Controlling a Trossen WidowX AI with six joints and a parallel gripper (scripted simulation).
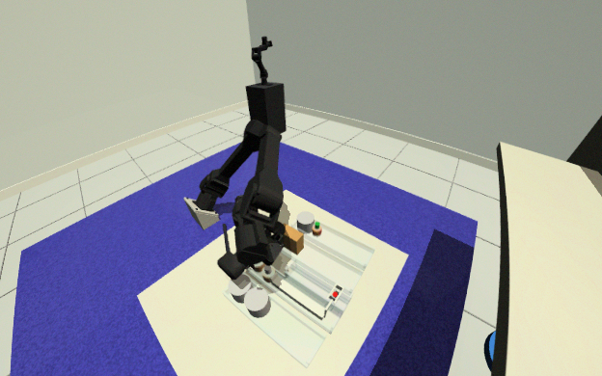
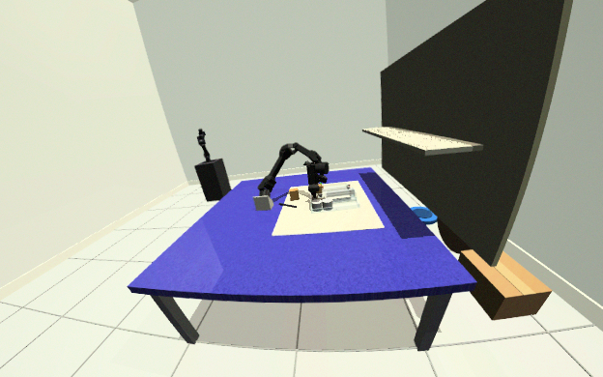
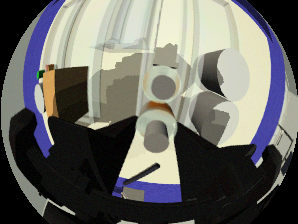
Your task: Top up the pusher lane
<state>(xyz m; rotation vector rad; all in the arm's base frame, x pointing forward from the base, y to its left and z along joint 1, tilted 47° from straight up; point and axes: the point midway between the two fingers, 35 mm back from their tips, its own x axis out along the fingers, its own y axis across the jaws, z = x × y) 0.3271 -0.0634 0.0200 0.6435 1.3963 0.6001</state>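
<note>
The brown box is 1 cm ahead of my gripper tip, 13 cm to the left of it and 1 cm below it. From my gripper tip the other things lie so: thin dark upright post (18 cm behind, 1 cm to the left, 4 cm below); then red-topped item (22 cm ahead, 4 cm to the left, 2 cm above).
</note>
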